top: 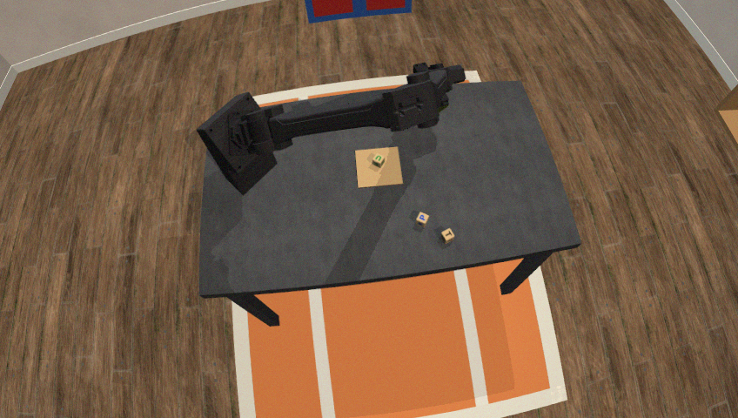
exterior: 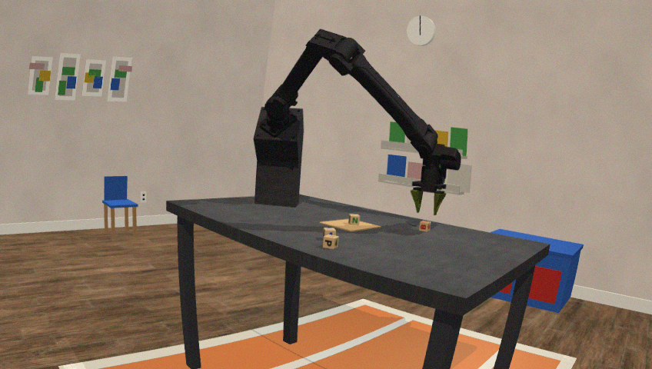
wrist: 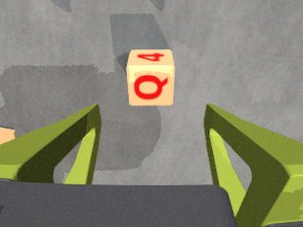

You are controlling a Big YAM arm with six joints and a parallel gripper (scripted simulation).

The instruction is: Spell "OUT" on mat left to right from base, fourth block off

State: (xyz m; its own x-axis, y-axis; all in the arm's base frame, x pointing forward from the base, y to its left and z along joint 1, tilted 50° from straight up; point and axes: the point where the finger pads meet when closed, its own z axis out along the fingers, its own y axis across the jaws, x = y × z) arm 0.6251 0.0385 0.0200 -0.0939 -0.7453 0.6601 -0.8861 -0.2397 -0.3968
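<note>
Now: the O block 5 cm below my hand. The rest, counted from my hand: green-lettered block 22 cm behind, 8 cm to the right, 5 cm below; P block 18 cm behind, 32 cm to the right, 5 cm below; tan mat 23 cm behind, 9 cm to the right, 6 cm below.
</note>
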